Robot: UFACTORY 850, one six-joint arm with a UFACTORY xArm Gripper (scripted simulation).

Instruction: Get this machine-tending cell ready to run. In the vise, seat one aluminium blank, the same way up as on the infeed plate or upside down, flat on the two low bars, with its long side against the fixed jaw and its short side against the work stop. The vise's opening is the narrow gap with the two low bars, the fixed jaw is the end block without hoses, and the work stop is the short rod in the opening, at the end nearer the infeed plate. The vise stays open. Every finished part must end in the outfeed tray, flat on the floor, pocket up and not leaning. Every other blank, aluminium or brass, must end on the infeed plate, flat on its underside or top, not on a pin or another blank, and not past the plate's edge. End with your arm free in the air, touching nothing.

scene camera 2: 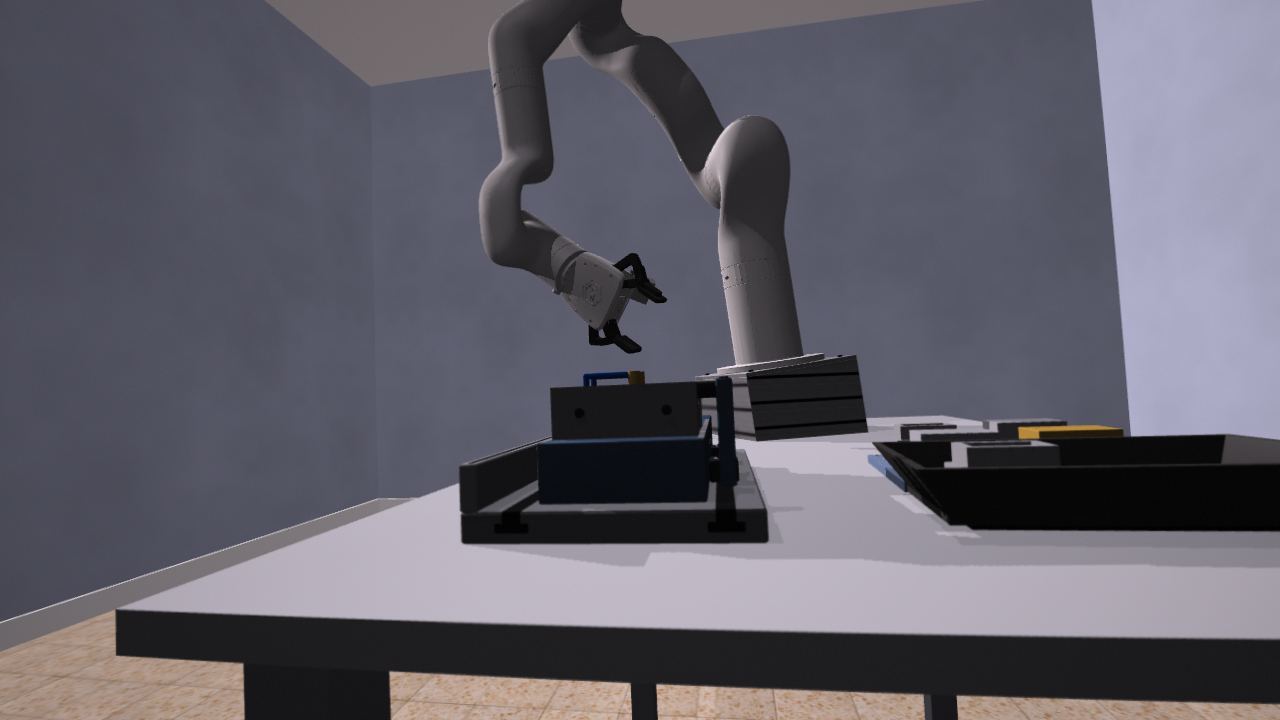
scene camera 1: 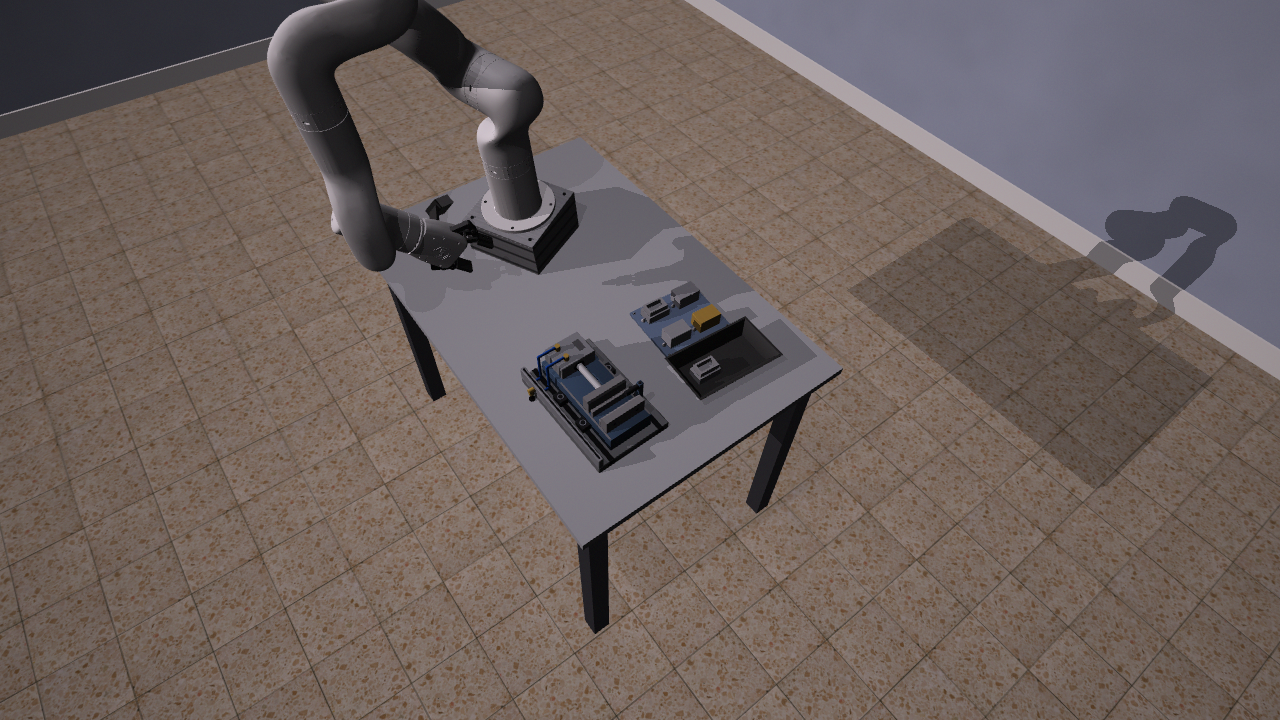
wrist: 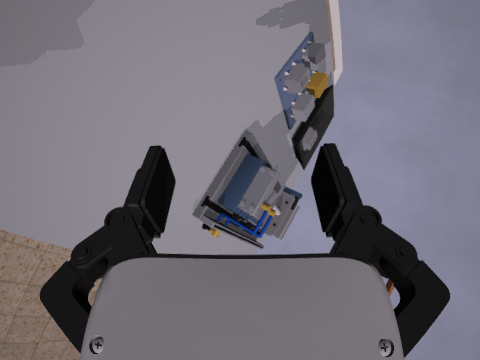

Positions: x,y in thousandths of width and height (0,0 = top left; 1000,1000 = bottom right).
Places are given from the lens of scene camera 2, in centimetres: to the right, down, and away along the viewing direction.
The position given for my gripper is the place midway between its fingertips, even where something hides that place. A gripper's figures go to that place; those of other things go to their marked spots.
my gripper (scene camera 2: 507,453): 2, -5, 87
brass blank (scene camera 2: 852,598): 36, 6, 44
finished part (scene camera 2: 772,630): 22, 6, 35
The marked spots on the brass blank and the finished part are 17 cm apart.
